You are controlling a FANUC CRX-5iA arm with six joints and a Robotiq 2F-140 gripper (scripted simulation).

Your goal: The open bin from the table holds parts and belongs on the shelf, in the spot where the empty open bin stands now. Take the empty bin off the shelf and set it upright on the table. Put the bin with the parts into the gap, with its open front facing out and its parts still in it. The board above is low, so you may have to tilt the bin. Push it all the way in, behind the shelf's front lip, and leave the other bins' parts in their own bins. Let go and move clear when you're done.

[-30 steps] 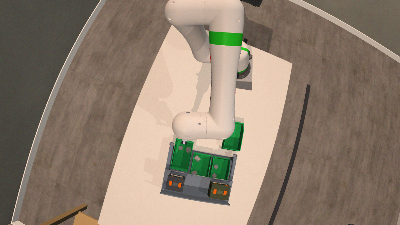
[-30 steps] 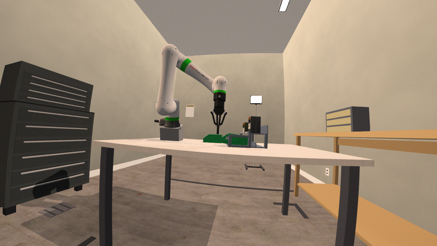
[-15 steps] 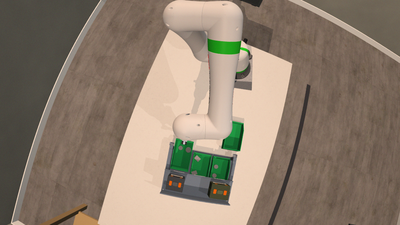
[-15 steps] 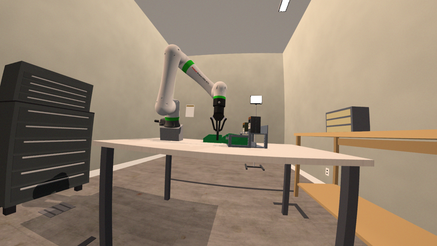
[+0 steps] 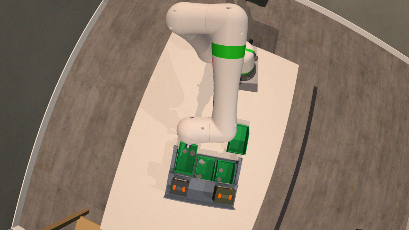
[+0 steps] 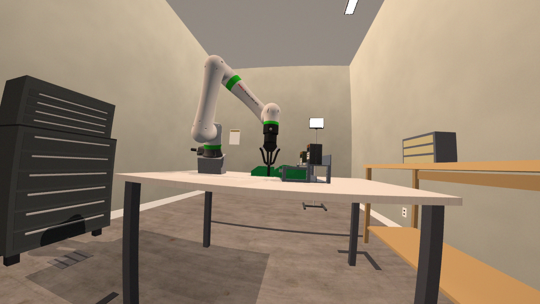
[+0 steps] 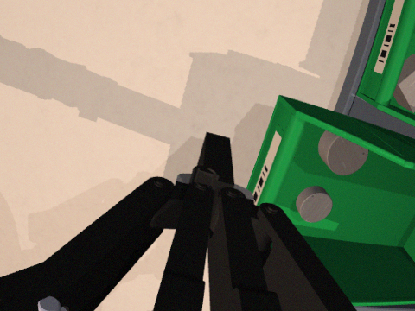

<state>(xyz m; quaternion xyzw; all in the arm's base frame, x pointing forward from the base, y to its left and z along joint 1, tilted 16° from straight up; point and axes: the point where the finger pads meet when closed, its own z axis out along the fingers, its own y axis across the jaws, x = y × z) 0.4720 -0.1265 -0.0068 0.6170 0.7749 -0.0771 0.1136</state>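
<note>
Right now the grey cube is 11 cm to the left of my hand, 10 cm ahead of it and 3 cm below it. Round my hand: grey shelf: 17 cm ahead, 15 cm to the left, 1 cm above.
</note>
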